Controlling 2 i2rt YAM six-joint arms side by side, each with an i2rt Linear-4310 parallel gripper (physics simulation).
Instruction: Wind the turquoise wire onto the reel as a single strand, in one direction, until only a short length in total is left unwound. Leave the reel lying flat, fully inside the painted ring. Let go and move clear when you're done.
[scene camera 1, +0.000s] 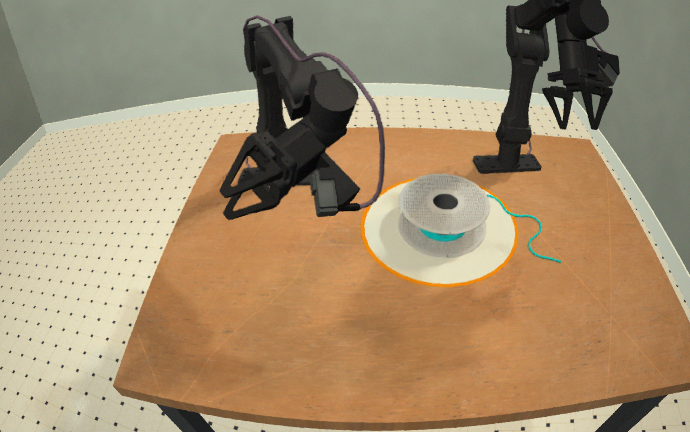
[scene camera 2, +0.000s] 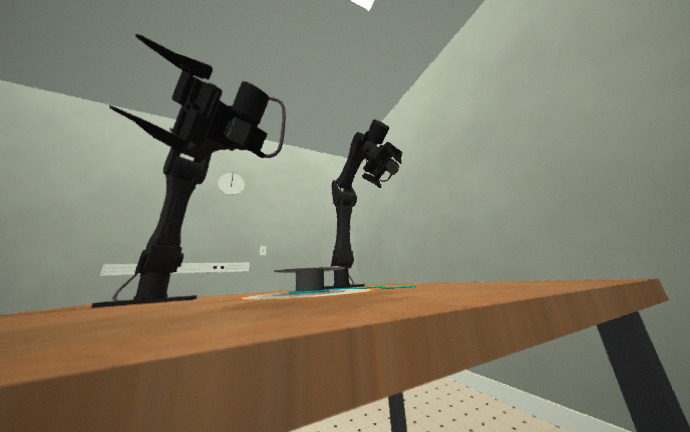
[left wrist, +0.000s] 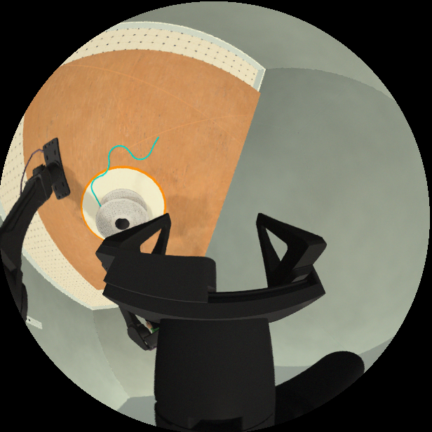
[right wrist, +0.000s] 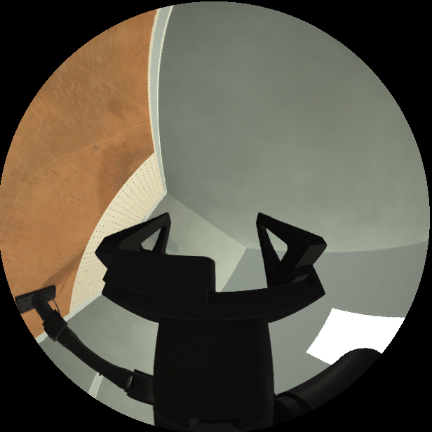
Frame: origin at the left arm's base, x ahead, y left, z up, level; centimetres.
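Seen in the pictures: left gripper, between the fingertips: (scene camera 1: 577, 129) (scene camera 2: 389, 175); right gripper, between the fingertips: (scene camera 1: 223, 206) (scene camera 2: 124, 72); left arm's base, origin of its link: (scene camera 1: 507, 164); right arm's base, origin of its link: (scene camera 2: 150, 302).
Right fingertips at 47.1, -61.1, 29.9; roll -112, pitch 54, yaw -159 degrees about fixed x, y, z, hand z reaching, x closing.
Observation:
Offsets run from my right fingertips to a thing's top centre, as dx, dy, dz. "pt": to the spot under its first point.
The grey reel {-25.8, +37.1, -23.4} (scene camera 1: 417, 211) (scene camera 2: 309, 279) (left wrist: 106, 218) lies flat inside the orange painted ring {pt -8.6, +33.8, -29.9} (scene camera 1: 444, 285) (left wrist: 123, 167). Some turquoise shows between its flanges in scene camera 1. The loose turquoise wire {pt -21.0, +60.7, -29.5} (scene camera 1: 540, 227) (scene camera 2: 397, 286) (left wrist: 120, 146) leaves the reel, crosses the ring and curves over the table, its end lying outside the ring. My left gripper (scene camera 1: 578, 127) (left wrist: 213, 217) is open and empty, high above the table behind and right of the reel in scene camera 1. My right gripper (scene camera 1: 225, 206) (scene camera 2: 123, 71) (right wrist: 213, 217) is open and empty, raised left of the reel.
The wooden table (scene camera 1: 305, 330) (scene camera 2: 356, 346) bears both arms at its back edge. The left arm's base (scene camera 1: 509, 163) stands behind the reel, to the right in scene camera 1. The right forearm's camera and cable (scene camera 1: 381, 152) hang near the ring's left side in that view.

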